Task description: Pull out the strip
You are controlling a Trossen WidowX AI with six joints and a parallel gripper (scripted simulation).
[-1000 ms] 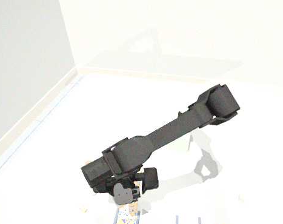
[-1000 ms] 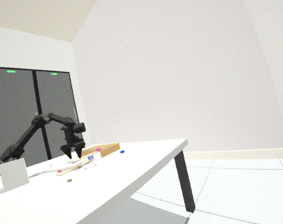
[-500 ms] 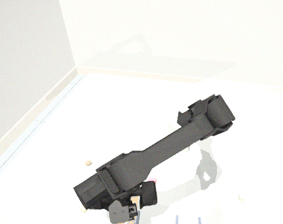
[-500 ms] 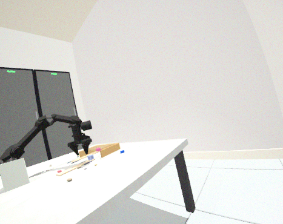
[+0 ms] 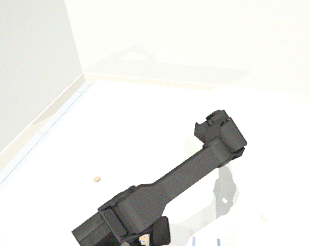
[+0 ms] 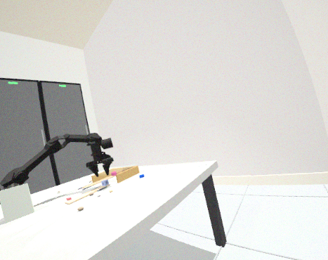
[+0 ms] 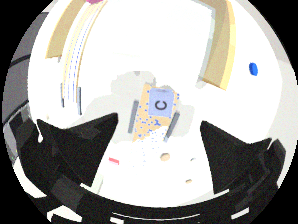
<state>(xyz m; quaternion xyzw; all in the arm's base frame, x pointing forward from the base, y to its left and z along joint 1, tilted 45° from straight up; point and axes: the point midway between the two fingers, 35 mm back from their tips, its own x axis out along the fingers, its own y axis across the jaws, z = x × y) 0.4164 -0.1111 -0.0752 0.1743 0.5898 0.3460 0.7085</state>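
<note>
The labelled cube is 40 mm below my gripper tip. Also, from my gripper tip: blue block: 160 mm ahead, 170 mm to the right, 60 mm below.
</note>
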